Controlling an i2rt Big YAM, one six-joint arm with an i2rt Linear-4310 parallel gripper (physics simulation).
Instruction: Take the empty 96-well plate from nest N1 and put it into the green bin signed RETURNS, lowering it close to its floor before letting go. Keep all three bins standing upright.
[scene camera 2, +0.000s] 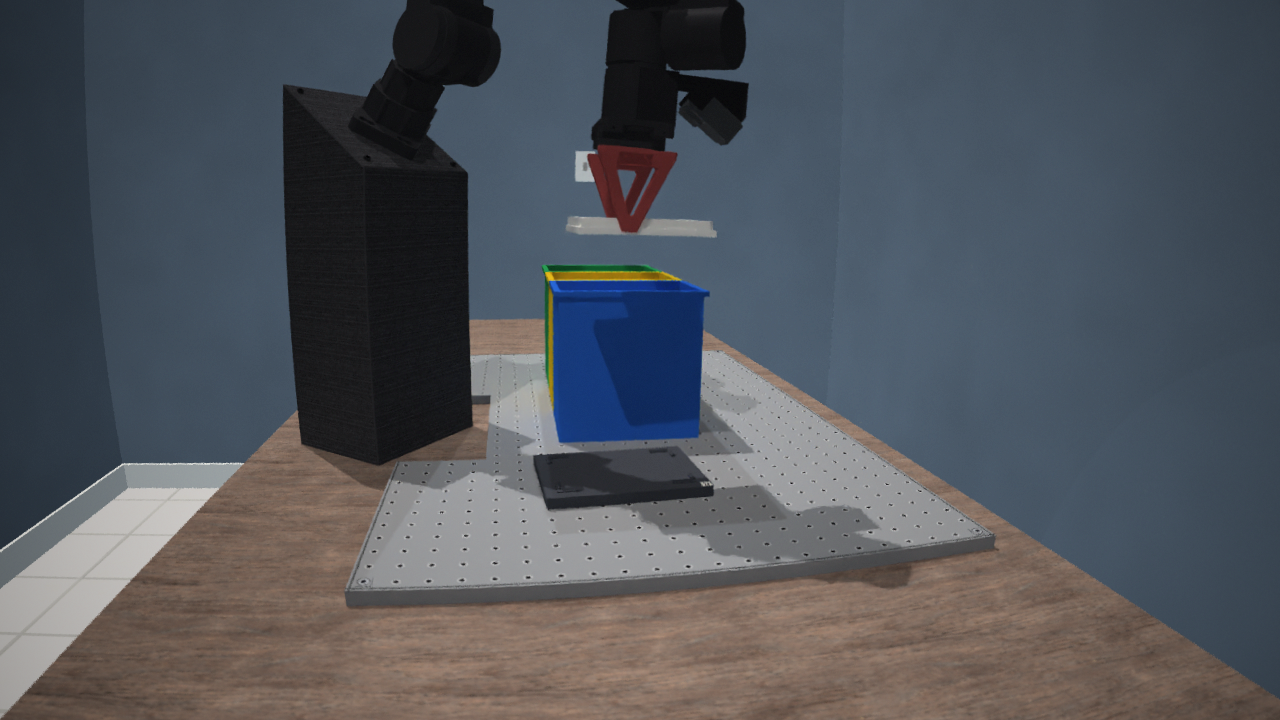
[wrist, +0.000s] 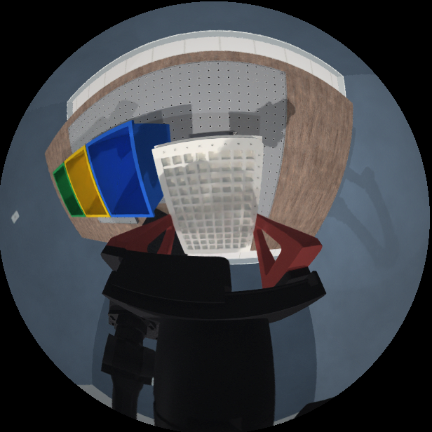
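Where they show: gripper, fingertip midpoint: (scene camera 2: 622, 229); arm's base at its link origin: (scene camera 2: 389, 130).
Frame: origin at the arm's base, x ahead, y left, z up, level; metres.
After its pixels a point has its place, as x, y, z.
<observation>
My gripper (scene camera 2: 623, 222) {0.215, -0.266, -0.119} (wrist: 213, 217) is shut on the white 96-well plate (scene camera 2: 680, 227) {0.254, -0.312, -0.115} (wrist: 210, 185), with one red finger at each side. The plate hangs nearly level, higher than the bin rims. In the wrist view it hides most of the dark nest (scene camera 2: 626, 474) {0.217, -0.281, -0.360} (wrist: 215, 134), which stands bare in the scene view; its small label is too small to read. The green bin (scene camera 2: 595, 267) {0.340, 0.226, -0.196} (wrist: 67, 190) stands upright at the far end of the row of three, mostly hidden in the scene view. Its RETURNS sign does not show.
The blue bin (scene camera 2: 626, 358) {0.263, -0.149, -0.271} (wrist: 117, 170) stands upright nearest the nest, and the yellow bin (scene camera 2: 617, 275) {0.333, 0.092, -0.197} (wrist: 86, 180) stands upright between blue and green. A tall black pedestal (scene camera 2: 416, 304) {0.029, -0.071, -0.210} carries the arm beside the perforated board (scene camera 2: 429, 537) {0.017, -0.347, -0.372} (wrist: 215, 85) on the wooden table (scene camera 2: 626, 653) {0.129, -0.530, -0.385} (wrist: 315, 125).
</observation>
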